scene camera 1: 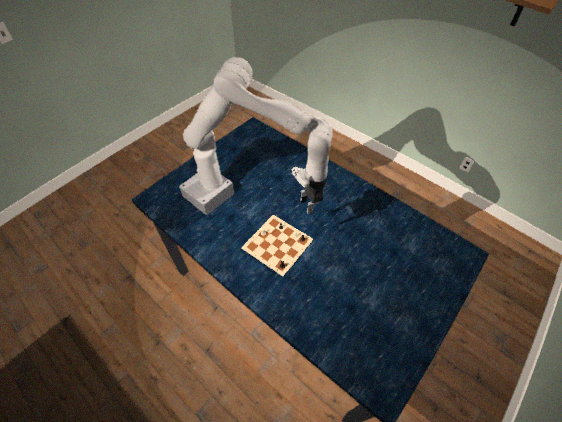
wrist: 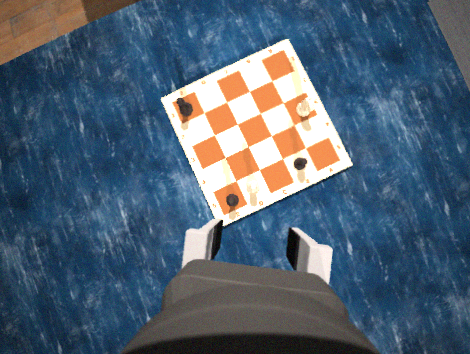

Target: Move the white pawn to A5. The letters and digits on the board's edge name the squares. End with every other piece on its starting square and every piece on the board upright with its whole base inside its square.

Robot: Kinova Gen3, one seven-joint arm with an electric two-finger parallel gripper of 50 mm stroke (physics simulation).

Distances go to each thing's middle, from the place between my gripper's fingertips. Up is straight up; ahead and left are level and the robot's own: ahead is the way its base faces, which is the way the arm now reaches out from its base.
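Scene:
I can see the chessboard (scene camera 1: 277, 245) now, and it sits 7 cm behind my hand, 10 cm to the right of it and, in the end, 18 cm below it.

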